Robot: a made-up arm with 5 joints. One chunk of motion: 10 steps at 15 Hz.
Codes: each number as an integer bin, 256 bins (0 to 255) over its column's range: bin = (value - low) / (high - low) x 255, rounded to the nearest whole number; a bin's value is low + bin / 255 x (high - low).
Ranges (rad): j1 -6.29..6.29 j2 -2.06..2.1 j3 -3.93..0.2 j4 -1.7..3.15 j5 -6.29..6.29
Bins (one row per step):
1: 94 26 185 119 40
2: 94 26 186 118 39
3: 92 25 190 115 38
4: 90 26 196 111 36
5: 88 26 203 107 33
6: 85 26 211 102 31
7: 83 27 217 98 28
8: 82 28 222 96 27
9: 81 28 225 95 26
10: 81 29 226 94 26
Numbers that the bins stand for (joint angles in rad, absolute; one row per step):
1: -1.6527 -1.6358 -0.9337 0.5633 -4.3167
2: -1.6527 -1.6358 -0.9175 0.5443 -4.3660
3: -1.7513 -1.6522 -0.8527 0.4873 -4.4153
4: -1.8500 -1.6358 -0.7556 0.4112 -4.5140
5: -1.9487 -1.6358 -0.6422 0.3351 -4.6620
6: -2.0967 -1.6358 -0.5126 0.2400 -4.7607
7: -2.1953 -1.6195 -0.4155 0.1639 -4.9087
8: -2.2447 -1.6032 -0.3345 0.1259 -4.9580
9: -2.2940 -1.6032 -0.2859 0.1069 -5.0073
10: -2.2940 -1.5869 -0.2697 0.0878 -5.0073

